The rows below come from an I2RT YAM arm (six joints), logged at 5 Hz.
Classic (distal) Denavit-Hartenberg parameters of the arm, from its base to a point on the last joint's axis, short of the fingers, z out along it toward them. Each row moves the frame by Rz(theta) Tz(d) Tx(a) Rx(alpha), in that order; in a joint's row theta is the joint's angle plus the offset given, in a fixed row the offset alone. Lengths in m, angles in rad.
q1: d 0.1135; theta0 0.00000; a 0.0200; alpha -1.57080
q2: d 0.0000; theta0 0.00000; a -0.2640; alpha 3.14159
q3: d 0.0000; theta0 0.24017; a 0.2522; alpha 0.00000
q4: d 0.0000; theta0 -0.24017; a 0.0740; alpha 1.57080
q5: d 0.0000; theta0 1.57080; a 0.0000; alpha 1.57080
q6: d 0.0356; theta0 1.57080; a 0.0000; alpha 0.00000
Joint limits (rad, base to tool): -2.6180..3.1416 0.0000..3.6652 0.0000..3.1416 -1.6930..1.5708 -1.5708..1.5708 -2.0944..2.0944
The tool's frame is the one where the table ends.
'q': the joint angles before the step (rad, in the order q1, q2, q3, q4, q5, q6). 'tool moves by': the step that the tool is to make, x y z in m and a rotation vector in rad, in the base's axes. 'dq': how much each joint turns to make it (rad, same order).
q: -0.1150, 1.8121, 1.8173, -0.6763, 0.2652, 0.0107
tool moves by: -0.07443, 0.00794, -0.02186, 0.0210, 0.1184, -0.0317
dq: 0.0000, -0.2656, -0.3439, -0.0493, 0.0186, 0.0276
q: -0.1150, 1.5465, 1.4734, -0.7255, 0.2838, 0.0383
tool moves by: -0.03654, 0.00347, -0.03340, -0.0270, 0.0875, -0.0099
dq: 0.0015, -0.1259, -0.2261, 0.0214, 0.0349, -0.0169
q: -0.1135, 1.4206, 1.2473, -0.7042, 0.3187, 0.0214
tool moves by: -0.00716, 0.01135, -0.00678, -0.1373, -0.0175, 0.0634
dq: 0.0459, -0.0539, -0.0937, 0.1090, 0.0893, -0.1102
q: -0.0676, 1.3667, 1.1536, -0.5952, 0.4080, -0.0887
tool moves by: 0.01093, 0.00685, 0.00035, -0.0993, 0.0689, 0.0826
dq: 0.0291, 0.0445, 0.0398, -0.0091, 0.0382, -0.1202
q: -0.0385, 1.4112, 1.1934, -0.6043, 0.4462, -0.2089
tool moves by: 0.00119, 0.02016, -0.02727, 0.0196, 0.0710, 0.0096
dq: 0.0692, 0.0337, -0.0537, -0.0123, 0.0235, 0.0647
